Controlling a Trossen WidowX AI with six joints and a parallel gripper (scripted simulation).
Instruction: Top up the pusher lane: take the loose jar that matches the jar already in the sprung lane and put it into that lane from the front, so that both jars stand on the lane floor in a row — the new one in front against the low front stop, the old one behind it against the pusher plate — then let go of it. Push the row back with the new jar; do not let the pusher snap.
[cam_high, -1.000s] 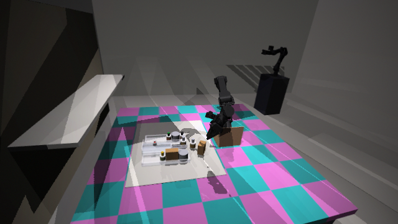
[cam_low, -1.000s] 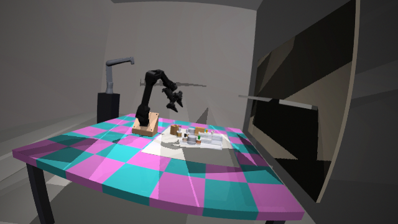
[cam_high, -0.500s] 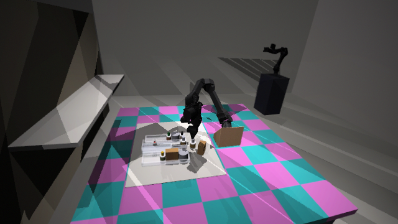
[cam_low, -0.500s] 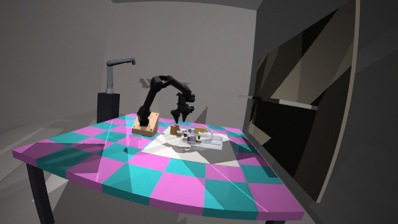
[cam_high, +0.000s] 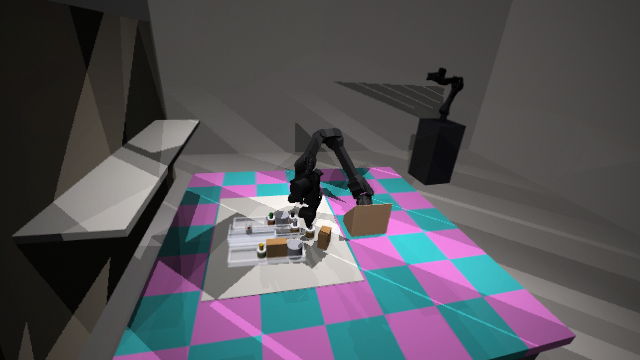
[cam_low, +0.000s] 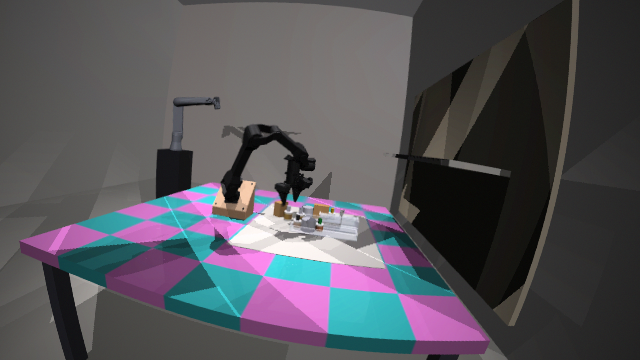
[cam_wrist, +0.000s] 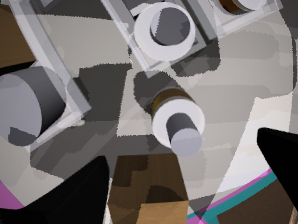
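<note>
My gripper tip is 60 mm to the right of the tan box, 50 mm past it and 50 mm above it. The rest, counted from my gripper tip: clear lane rack (210 mm ahead, 60 mm below, 20 mm to the right).
</note>
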